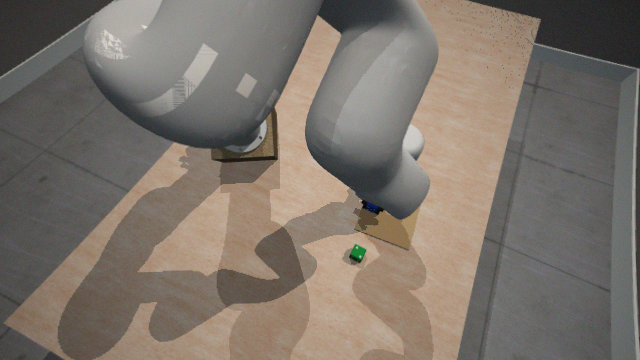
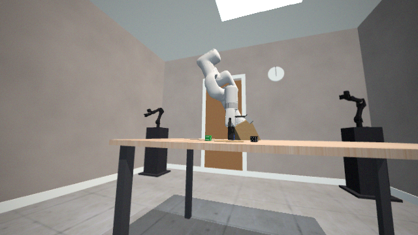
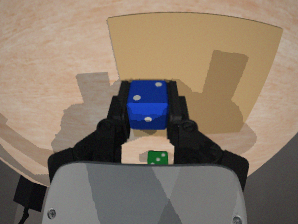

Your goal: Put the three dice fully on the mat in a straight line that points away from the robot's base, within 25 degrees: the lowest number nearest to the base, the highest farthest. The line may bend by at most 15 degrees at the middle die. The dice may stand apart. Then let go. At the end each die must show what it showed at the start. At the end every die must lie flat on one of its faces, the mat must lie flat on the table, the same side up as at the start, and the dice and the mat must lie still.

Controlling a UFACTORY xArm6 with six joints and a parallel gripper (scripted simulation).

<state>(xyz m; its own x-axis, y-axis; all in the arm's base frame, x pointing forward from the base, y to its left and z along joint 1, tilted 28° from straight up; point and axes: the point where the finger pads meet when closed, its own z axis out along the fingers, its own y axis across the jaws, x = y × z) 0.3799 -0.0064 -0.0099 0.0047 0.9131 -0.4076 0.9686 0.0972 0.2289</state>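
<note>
My hand is 1 cm above the blue die. Also, from my hand: tan mat: 5 cm ahead, 3 cm below; green die: 13 cm to the right, 1 cm below, 1 cm ahead; black die: 12 cm to the left, 1 cm below.
</note>
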